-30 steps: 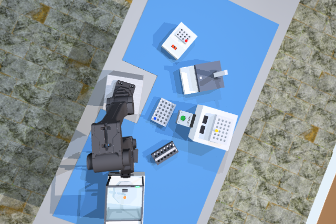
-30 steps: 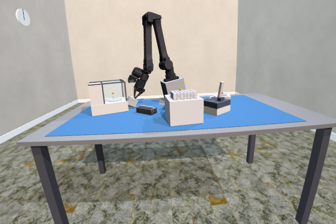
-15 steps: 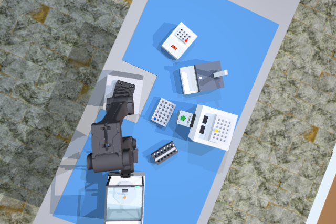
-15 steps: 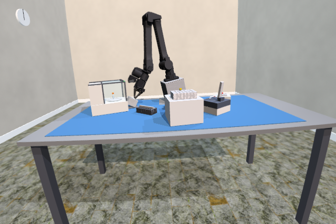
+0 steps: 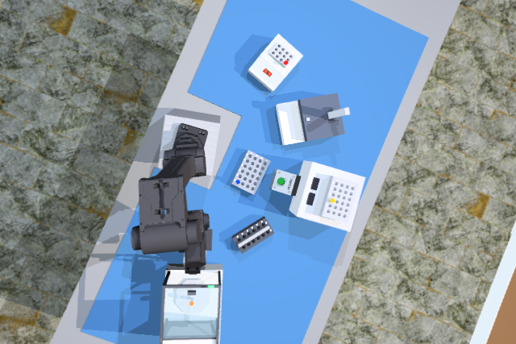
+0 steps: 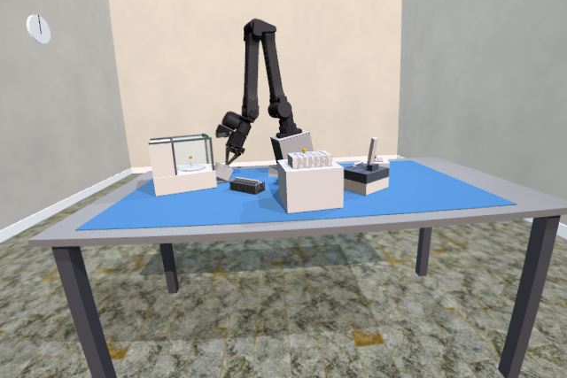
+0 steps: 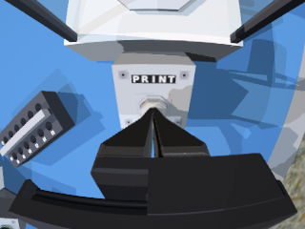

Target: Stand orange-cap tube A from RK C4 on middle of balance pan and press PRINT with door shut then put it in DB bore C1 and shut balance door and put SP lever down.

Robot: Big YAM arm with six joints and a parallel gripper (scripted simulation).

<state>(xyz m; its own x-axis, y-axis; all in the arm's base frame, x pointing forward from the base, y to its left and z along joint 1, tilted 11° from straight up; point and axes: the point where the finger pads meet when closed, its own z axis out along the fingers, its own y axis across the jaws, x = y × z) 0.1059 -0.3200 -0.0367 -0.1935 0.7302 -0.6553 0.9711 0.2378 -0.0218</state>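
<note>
Now: the white key 1 cm to the right of my hand and 1 cm below it. Round my hand: tube rack RK: 11 cm ahead, 28 cm to the left, 6 cm below; then balance door: 3 cm ahead, 12 cm to the right, 13 cm above; then black magnet block: 18 cm ahead, 8 cm to the left, 6 cm below.
</note>
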